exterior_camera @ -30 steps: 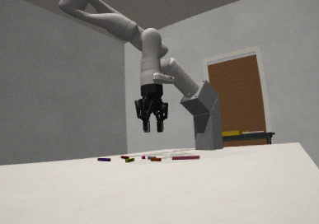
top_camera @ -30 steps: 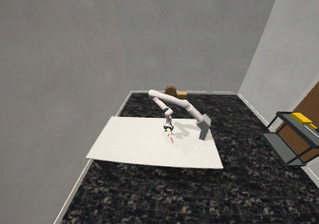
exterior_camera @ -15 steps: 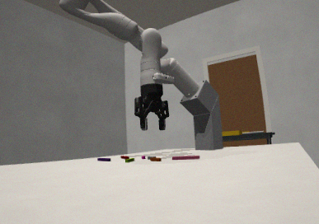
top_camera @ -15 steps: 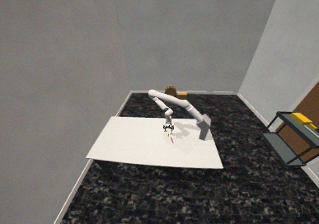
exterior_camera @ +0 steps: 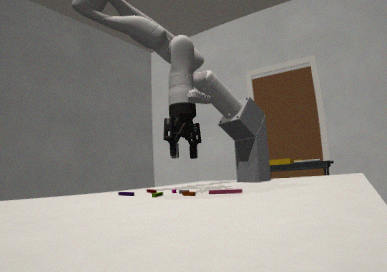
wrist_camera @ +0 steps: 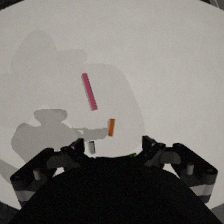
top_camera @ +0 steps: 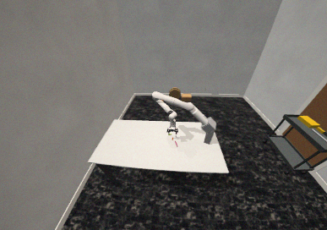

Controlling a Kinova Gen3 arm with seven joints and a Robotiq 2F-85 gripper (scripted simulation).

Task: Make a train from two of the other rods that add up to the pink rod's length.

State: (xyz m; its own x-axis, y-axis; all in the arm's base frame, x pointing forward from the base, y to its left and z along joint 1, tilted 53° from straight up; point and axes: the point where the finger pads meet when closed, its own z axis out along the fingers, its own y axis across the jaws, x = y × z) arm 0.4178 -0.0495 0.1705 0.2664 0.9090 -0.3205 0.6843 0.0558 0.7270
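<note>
Now: hand 100 mm above the lime rod and 80 mm to the left of it. From my hand the other things lie so: pink rod 100 mm to the left, 100 mm below, 10 mm behind; then grey rod 100 mm below, 60 mm behind, 20 mm to the right; then orange rod 100 mm below, 10 mm to the left.
</note>
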